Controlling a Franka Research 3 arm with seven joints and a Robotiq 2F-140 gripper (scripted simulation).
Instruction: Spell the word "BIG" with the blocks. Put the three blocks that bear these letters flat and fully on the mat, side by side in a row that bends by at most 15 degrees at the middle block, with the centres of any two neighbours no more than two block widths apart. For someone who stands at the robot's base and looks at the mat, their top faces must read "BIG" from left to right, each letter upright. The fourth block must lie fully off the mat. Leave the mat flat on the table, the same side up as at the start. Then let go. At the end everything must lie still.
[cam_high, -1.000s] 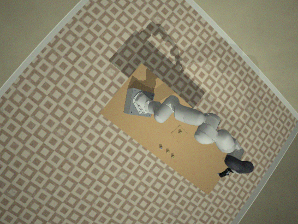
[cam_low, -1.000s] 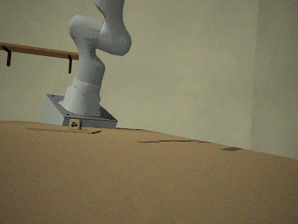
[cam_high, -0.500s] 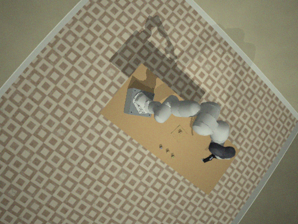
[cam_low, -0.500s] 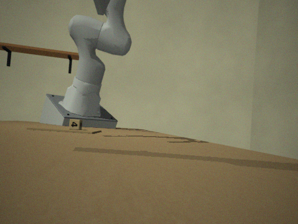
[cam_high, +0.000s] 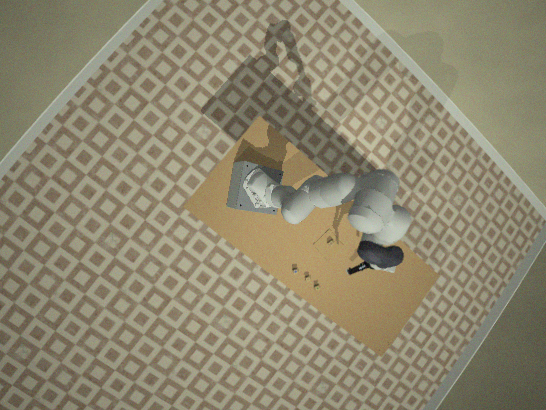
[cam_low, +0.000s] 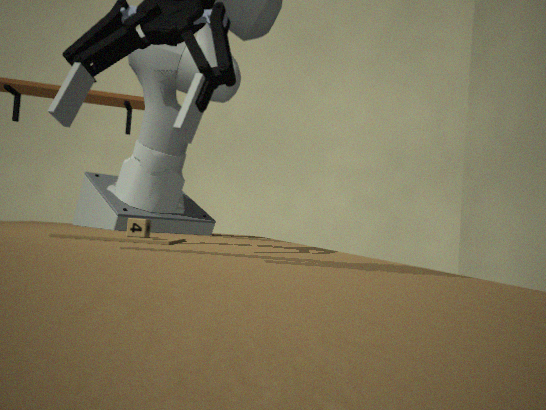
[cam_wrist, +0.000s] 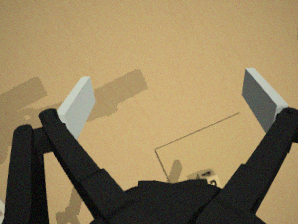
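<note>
Right now my hand is 16 cm past the thin mat, 3 cm to the left of it and 13 cm above it.
</note>
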